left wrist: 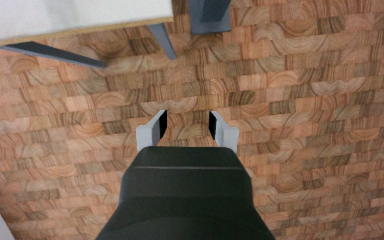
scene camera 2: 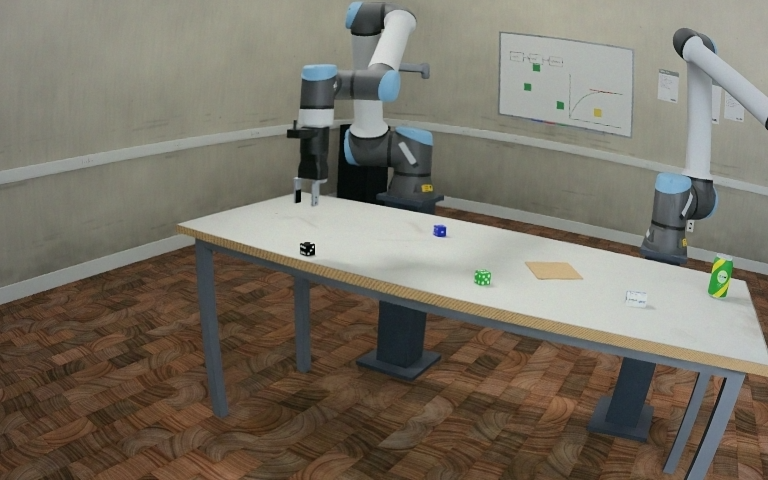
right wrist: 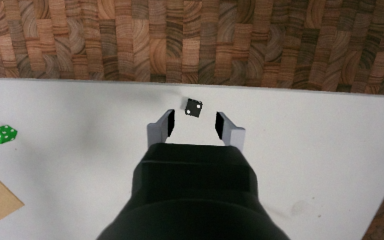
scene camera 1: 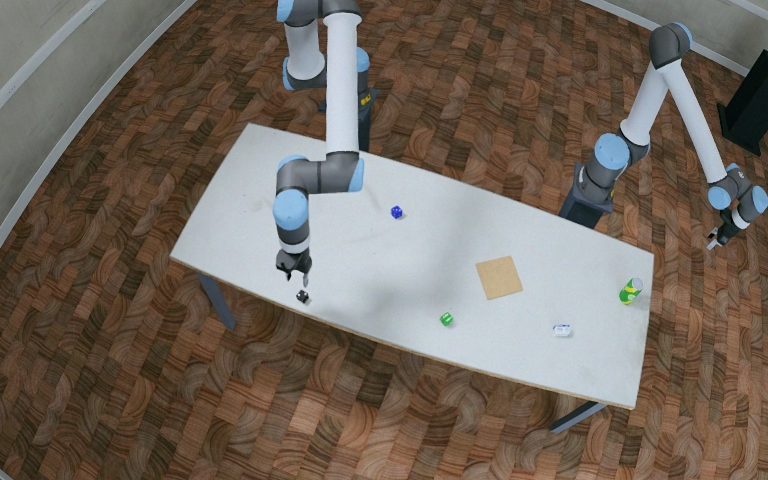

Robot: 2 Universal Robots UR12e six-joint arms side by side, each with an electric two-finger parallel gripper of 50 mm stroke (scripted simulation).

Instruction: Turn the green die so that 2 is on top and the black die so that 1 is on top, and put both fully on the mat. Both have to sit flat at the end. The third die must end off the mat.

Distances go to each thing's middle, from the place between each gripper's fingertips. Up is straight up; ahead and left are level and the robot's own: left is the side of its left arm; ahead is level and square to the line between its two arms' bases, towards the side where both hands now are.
Labels:
I see the tan mat (scene camera 1: 499,277) 580 mm to the left of my right hand (scene camera 2: 305,204), 320 mm behind it and 150 mm below it.
I see my left gripper 380 mm short of the tan mat, 860 mm to the left of it and 210 mm above it.

